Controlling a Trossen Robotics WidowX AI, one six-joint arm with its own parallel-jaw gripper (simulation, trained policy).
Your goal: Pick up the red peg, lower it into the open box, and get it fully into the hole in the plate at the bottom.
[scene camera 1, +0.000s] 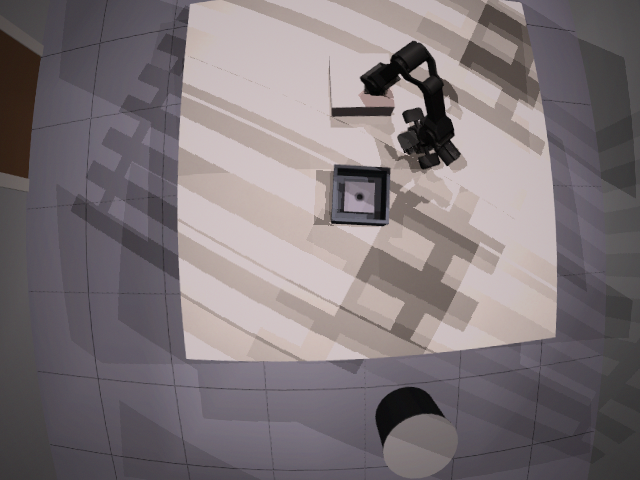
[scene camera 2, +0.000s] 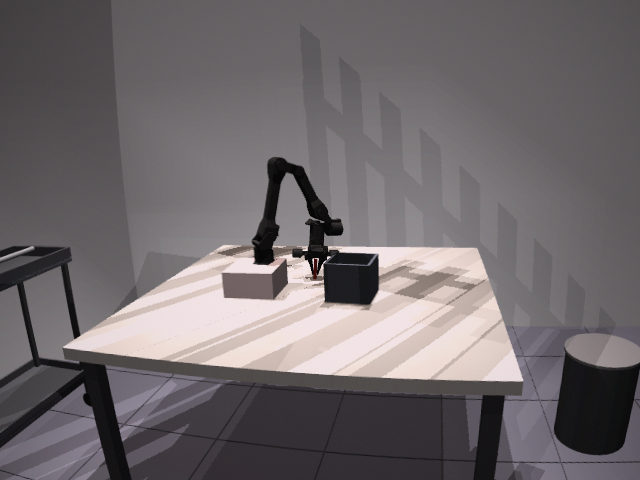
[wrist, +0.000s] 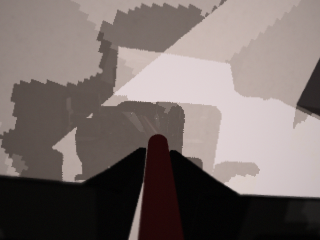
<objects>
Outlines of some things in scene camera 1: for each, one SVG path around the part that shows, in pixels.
My gripper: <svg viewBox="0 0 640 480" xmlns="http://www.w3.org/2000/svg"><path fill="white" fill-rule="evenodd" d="M417 107L402 113L404 122L408 124L413 121L414 126L408 127L408 132L401 133L397 136L397 139L404 153L408 153L408 155L411 153L425 153L425 156L418 157L420 167L425 170L435 165L438 166L440 160L436 152L433 154L429 153L429 151L433 150L431 144L420 138L419 131L422 125L419 123L419 120L423 119L424 115L422 109Z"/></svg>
A dark box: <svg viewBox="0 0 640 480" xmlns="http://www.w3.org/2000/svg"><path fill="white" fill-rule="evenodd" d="M334 164L331 224L369 226L389 224L391 168ZM345 181L375 183L373 214L343 213Z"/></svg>
</objects>
